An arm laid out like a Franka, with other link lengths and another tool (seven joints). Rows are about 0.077 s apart.
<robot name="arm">
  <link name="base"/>
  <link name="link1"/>
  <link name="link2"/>
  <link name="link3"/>
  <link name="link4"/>
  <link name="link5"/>
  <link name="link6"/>
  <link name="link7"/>
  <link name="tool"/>
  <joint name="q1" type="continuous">
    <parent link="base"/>
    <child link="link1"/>
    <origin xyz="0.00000 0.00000 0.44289"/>
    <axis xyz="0 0 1"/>
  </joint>
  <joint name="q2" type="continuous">
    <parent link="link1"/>
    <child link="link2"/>
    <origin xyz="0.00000 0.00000 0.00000" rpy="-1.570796 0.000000 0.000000"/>
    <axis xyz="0 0 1"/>
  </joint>
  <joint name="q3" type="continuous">
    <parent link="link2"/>
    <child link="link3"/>
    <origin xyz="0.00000 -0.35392 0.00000" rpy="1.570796 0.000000 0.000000"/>
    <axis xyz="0 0 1"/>
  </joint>
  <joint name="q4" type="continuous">
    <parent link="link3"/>
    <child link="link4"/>
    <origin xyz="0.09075 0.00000 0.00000" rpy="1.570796 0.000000 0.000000"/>
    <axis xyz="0 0 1"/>
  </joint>
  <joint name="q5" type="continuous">
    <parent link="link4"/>
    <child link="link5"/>
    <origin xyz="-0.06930 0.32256 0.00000" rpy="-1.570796 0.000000 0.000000"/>
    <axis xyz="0 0 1"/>
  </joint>
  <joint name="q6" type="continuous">
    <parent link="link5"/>
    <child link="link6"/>
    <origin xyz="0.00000 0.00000 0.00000" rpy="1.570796 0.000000 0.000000"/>
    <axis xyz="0 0 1"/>
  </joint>
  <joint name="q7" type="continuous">
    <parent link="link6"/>
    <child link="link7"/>
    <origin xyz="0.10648 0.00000 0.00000" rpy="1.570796 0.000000 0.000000"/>
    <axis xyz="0 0 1"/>
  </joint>
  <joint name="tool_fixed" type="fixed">
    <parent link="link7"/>
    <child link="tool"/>
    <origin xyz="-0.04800 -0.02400 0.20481" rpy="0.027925 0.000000 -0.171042"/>
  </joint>
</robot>
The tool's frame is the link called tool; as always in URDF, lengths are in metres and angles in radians. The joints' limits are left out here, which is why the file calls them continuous.
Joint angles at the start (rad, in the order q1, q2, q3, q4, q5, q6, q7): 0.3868, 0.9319, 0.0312, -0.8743, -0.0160, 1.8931, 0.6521
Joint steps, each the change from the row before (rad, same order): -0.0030, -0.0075, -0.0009, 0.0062, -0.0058, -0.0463, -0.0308; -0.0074, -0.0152, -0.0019, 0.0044, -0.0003, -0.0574, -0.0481; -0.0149, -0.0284, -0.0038, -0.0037, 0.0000, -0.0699, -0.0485; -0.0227, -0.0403, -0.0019, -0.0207, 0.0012, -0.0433, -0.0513; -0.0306, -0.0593, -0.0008, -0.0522, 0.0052, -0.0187, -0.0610; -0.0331, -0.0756, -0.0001, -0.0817, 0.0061, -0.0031, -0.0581; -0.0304, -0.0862, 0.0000, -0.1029, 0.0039, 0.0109, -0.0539; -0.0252, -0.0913, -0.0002, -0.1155, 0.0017, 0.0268, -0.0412; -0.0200, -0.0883, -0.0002, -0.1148, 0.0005, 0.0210, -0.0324; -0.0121, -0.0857, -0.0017, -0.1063, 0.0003, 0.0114, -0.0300; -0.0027, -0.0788, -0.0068, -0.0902, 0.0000, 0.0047, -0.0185
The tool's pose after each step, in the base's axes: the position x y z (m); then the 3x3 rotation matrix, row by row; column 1 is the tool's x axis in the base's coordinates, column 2 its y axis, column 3 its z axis. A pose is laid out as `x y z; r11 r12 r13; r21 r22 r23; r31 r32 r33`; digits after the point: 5 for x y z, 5 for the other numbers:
0.68108 0.33867 0.38048; 0.99788 -0.04145 0.05013; -0.04406 -0.99767 0.05214; 0.04785 -0.05424 -0.99738
0.67340 0.32681 0.38854; 0.99988 -0.00340 0.01524; -0.00394 -0.99938 0.03511; 0.01511 -0.03516 -0.99927
0.66471 0.30779 0.40249; 0.99930 0.02679 -0.02619; 0.02719 -0.99952 0.01473; -0.02579 -0.01543 -0.99955
0.65921 0.28572 0.42059; 0.99734 0.05385 -0.04915; 0.05421 -0.99851 0.00613; -0.04875 -0.00878 -0.99877
0.65315 0.25940 0.44144; 0.99454 0.08339 -0.06278; 0.08401 -0.99644 0.00728; -0.06194 -0.01252 -0.99800
0.64311 0.23172 0.46241; 0.99135 0.10816 -0.07428; 0.10928 -0.99395 0.01110; -0.07263 -0.01912 -0.99718
0.62853 0.20563 0.48176; 0.98790 0.13185 -0.08162; 0.13341 -0.99096 0.01393; -0.07904 -0.02465 -0.99657
0.61096 0.18343 0.49849; 0.98571 0.14830 -0.07987; 0.15004 -0.98854 0.01631; -0.07653 -0.02806 -0.99667
0.58908 0.16471 0.51113; 0.98324 0.16101 -0.08552; 0.16288 -0.98653 0.01529; -0.08190 -0.02896 -0.99622
0.56395 0.15022 0.52280; 0.97956 0.17744 -0.09473; 0.17939 -0.98370 0.01245; -0.09097 -0.02919 -0.99543
0.53942 0.13954 0.53410; 0.97719 0.18680 -0.10105; 0.18861 -0.98201 0.00863; -0.09762 -0.02749 -0.99484

